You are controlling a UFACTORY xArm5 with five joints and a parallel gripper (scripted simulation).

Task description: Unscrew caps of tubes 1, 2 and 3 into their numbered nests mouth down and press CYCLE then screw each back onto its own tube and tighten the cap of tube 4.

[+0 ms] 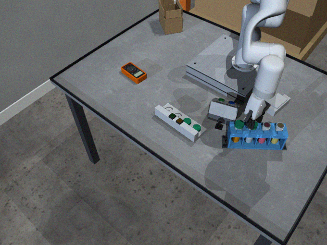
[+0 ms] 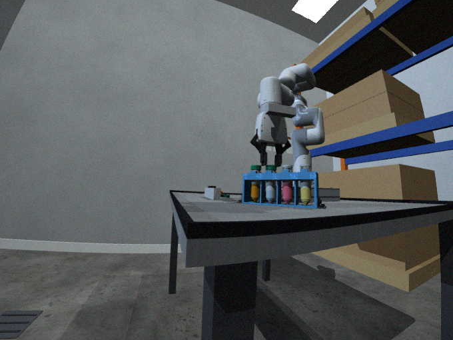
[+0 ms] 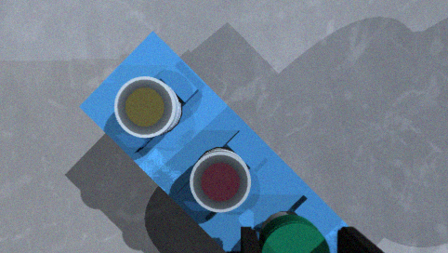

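The threaded neck is 2 cm below my hand. Also, from my hand: green key 8 cm behind, 19 cm to the right, 7 cm below; then blue key 9 cm behind, 14 cm to the right, 7 cm below; then key housing 7 cm behind, 16 cm to the right, 9 cm below.
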